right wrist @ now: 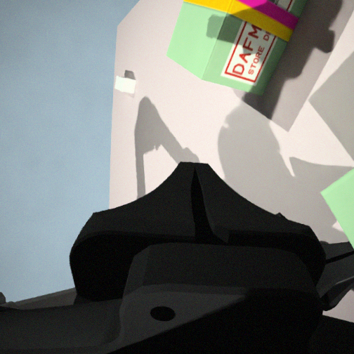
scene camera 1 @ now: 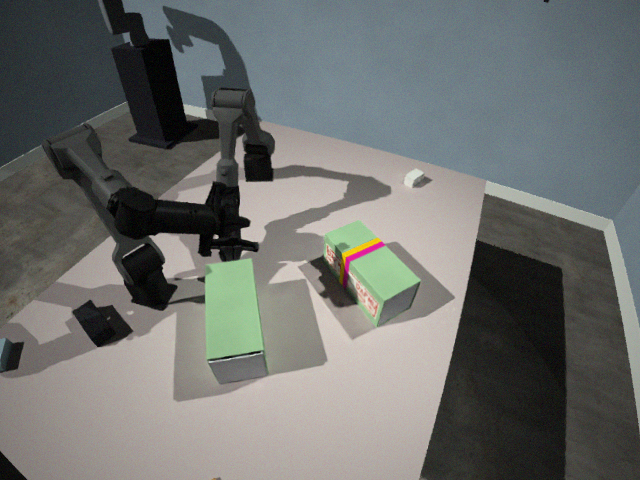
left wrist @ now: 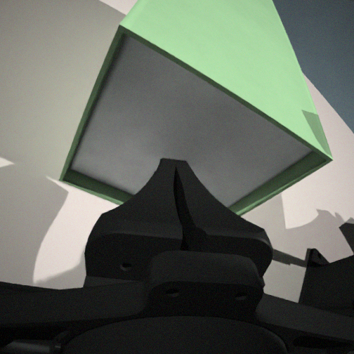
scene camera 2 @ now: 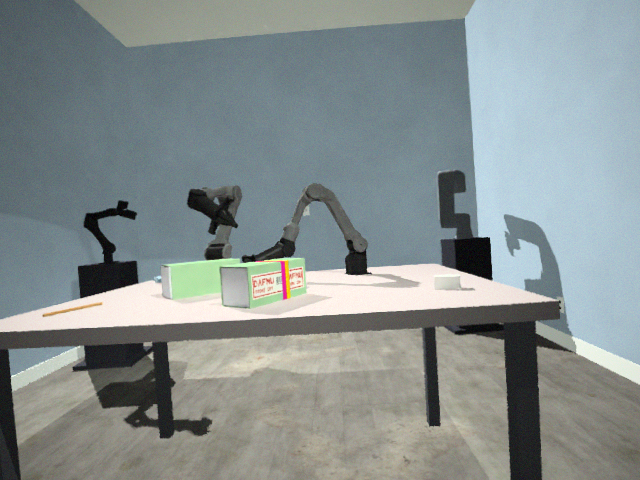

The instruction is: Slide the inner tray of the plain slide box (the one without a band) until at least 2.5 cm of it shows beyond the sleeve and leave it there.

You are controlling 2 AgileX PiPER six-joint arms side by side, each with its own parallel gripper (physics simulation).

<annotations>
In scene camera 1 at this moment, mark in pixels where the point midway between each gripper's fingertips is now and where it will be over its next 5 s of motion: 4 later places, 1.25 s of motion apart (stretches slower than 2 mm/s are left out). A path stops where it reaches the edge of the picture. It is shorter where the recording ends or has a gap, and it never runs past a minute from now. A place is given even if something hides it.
My left gripper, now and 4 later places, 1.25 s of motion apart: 232, 276; 234, 287; 232, 273; 226, 241; 234, 284
My right gripper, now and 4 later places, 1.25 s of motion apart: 247, 222; 246, 251; 246, 249; 245, 252; 243, 252
</annotations>
